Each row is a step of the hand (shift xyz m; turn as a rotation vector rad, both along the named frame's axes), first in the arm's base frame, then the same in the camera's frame.
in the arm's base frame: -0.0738 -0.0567 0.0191 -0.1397 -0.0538 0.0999
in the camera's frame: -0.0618 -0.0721 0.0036 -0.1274 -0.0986 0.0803
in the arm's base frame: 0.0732 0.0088 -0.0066 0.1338 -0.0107 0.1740
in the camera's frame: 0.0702 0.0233 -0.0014 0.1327 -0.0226 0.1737
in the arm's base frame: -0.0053 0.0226 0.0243 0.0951 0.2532 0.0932
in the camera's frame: -0.0096 0.0156 0.0282 0.0451 0.2407 0.1479
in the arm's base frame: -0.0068 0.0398 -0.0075 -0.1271 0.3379 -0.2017
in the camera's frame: -0.0142 0.0385 0.0006 -0.1879 0.3437 -0.1325
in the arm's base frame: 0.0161 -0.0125 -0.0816 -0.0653 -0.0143 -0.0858
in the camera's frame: 0.0185 0.0083 -0.0816 -0.0611 -0.0075 -0.0897
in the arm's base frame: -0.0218 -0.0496 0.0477 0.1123 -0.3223 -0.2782
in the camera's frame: -0.0122 -0.0617 0.0353 0.1724 -0.2295 -0.3339
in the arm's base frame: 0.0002 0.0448 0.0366 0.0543 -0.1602 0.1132
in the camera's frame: -0.0084 0.0353 0.0451 0.0832 -0.1678 0.0797
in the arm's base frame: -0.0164 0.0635 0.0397 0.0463 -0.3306 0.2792
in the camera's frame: -0.0283 0.0495 0.0513 0.1069 -0.3680 0.2062
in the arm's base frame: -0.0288 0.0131 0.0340 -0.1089 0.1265 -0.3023
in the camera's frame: -0.0309 0.0000 0.0347 -0.1296 0.1656 -0.2739
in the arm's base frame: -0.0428 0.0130 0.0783 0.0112 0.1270 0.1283
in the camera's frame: -0.0448 -0.0120 0.0773 -0.0136 0.0967 0.1523
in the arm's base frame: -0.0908 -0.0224 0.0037 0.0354 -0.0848 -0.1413
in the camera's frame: -0.0849 -0.0390 -0.0051 0.0514 -0.0448 -0.1541
